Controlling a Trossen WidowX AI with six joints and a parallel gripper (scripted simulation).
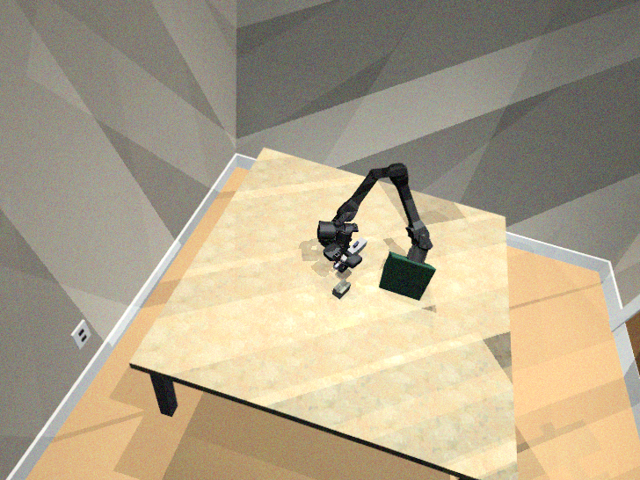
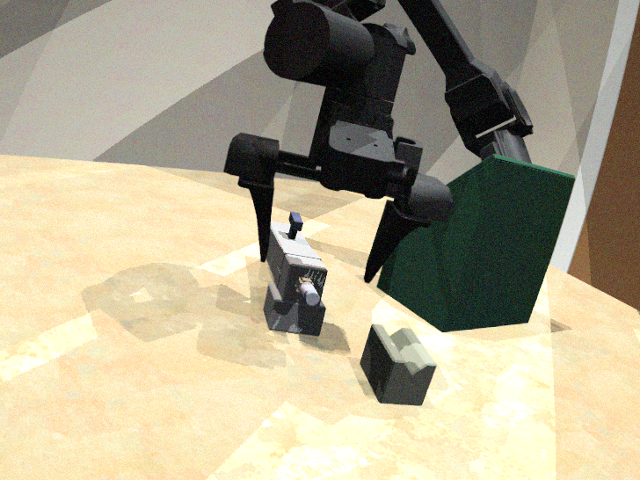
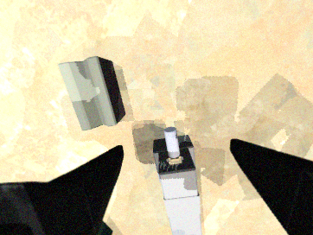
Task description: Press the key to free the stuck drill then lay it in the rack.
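The drill is 50 mm to the right of my gripper tip, 30 mm below it and 20 mm behind it. Also, from my gripper tip: grey holder (110 mm to the right, 40 mm below, 40 mm behind); rack (70 mm to the left, 60 mm below, 50 mm behind); dark key (130 mm to the right, 50 mm behind, 20 mm below).
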